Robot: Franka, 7 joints.
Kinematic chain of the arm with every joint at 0, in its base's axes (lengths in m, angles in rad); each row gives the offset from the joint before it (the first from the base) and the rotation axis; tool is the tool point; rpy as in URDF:
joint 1: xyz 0 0 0.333 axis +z
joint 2: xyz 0 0 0 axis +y
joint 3: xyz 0 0 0.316 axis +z
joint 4: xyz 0.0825 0 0 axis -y
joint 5: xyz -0.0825 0 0.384 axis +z
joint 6: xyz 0 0 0 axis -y
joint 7: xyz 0.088 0 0 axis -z
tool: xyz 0 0 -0.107 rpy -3.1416 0 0
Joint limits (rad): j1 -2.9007..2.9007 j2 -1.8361..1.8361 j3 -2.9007..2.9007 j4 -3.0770..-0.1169 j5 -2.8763..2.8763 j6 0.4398..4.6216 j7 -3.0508..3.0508
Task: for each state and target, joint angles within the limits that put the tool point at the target. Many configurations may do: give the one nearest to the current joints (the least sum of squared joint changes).
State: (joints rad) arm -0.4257 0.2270 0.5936 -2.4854 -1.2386 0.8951 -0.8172
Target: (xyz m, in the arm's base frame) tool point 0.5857 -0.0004 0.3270
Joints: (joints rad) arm -0.3401 0.4847 0.6274 -1.8837 -1.4864 1.2108 -0.8172
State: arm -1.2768 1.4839 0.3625 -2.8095 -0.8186 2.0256 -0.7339
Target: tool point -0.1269 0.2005 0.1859
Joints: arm -1.0198 1.8361 0.1274 -3.0204 -0.8612 2.1731 -0.7339
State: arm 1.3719 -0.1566 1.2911 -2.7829 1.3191 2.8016 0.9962
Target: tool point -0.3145 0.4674 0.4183
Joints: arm 1.1746 0.0514 1.0806 -2.1839 1.2515 2.8238 0.9962
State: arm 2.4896 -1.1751 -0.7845 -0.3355 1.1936 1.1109 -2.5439
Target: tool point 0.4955 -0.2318 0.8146
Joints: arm 2.5776 -1.1759 -0.8228 -0.3981 1.1431 0.9333 -2.5439
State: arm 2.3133 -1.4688 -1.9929 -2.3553 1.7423 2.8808 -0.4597
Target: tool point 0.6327 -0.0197 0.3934
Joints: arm 1.8819 -1.2847 -1.5011 -1.9015 1.7120 2.7764 -0.4597
